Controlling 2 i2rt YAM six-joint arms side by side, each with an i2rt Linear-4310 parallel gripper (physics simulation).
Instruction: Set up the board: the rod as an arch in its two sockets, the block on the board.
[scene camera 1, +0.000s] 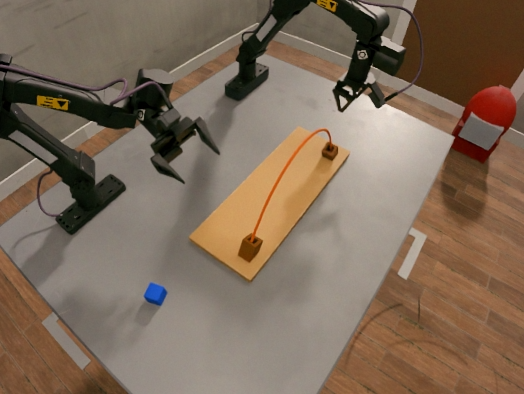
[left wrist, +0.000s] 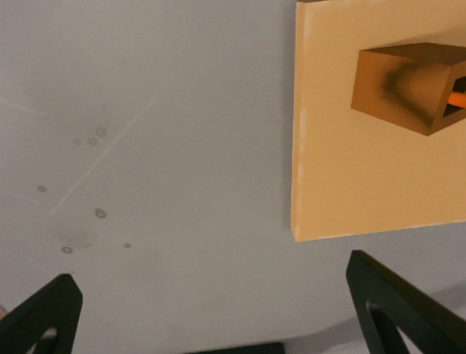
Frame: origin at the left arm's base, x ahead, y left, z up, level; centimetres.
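Seen in the pictures: left gripper, fingertip midpoint: (scene camera 1: 347, 104) (left wrist: 213, 273); right gripper, fingertip midpoint: (scene camera 1: 201, 167); left arm's base, origin of the base link: (scene camera 1: 247, 77); right arm's base, origin of the base link: (scene camera 1: 91, 203).
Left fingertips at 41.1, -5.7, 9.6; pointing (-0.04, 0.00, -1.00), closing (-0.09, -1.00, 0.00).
Pixels of each thing's middle, then the offset from my left fingertips to it, as dx, dy, dz. "pt": a spot on its surface instead. Level surfaces: height alone.
- orange rod, surface spot: (scene camera 1: 278, 181) pt +1.2, -42.6, +6.1
- tan board, body centre: (scene camera 1: 279, 186) -3.8, -31.9, -9.8
- far brown socket, surface spot: (scene camera 1: 329, 151) pt +1.4, -11.5, -9.8
- blue block, body centre: (scene camera 1: 155, 294) -10.6, -73.2, -11.4
- grey table, its level: dz -13.2
In scene camera 1 the orange rod (scene camera 1: 278, 181) stands as an arch over the tan board (scene camera 1: 220, 229) (left wrist: 350, 190), one end in the near brown socket (scene camera 1: 250, 248), the other in the far brown socket (scene camera 1: 329, 151). The left wrist view shows one socket (left wrist: 400, 90) with an end of the rod (left wrist: 457, 99) in its opening. The blue block (scene camera 1: 155, 294) lies on the grey table, off the board, at the lower left in scene camera 1. My left gripper (scene camera 1: 363, 106) (left wrist: 213, 273) is open and empty above the table beyond the board's far end. My right gripper (scene camera 1: 201, 168) is open and empty above the table, left of the board.
The grey table (scene camera 1: 360, 220) (left wrist: 190, 165) carries both arm bases, the left arm's base (scene camera 1: 247, 82) at the back and the right arm's base (scene camera 1: 91, 204) at the left. A red object (scene camera 1: 487, 112) stands on the floor beyond the table's right edge.
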